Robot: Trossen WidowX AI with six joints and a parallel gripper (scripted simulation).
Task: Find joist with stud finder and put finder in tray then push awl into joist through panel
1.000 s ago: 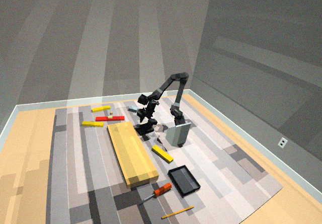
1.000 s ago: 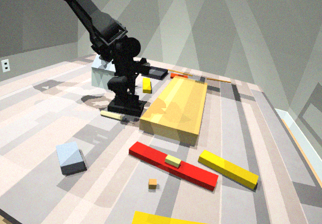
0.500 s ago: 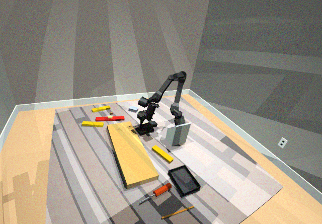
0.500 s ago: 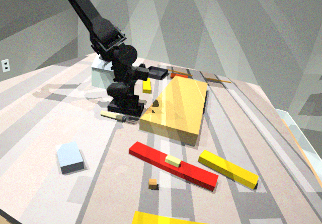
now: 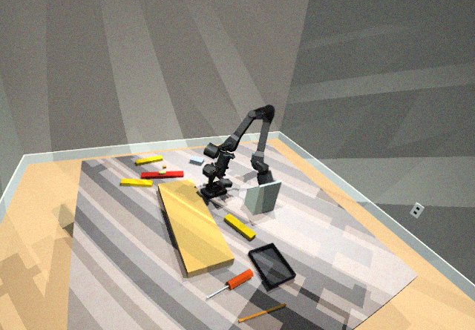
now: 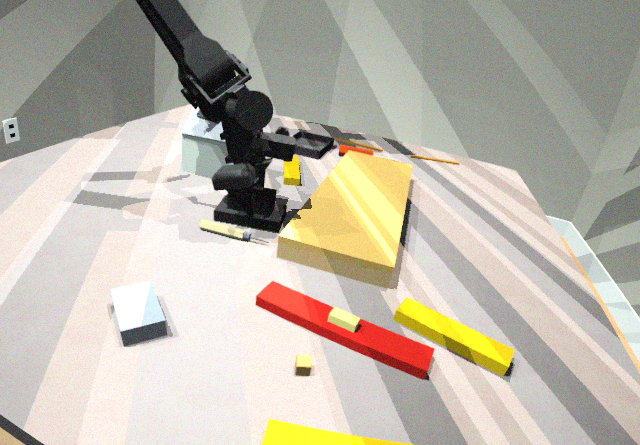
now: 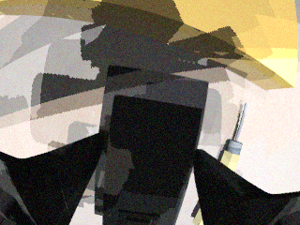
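Now: the stud finder 2 cm behind my gripper tip and 2 cm above it. Round my gripper tip: awl: 1 cm ahead, 7 cm to the right, 2 cm below; red level: 23 cm ahead, 19 cm to the right, 1 cm below; grey-blue block: 1 cm ahead, 31 cm to the right, 1 cm below.
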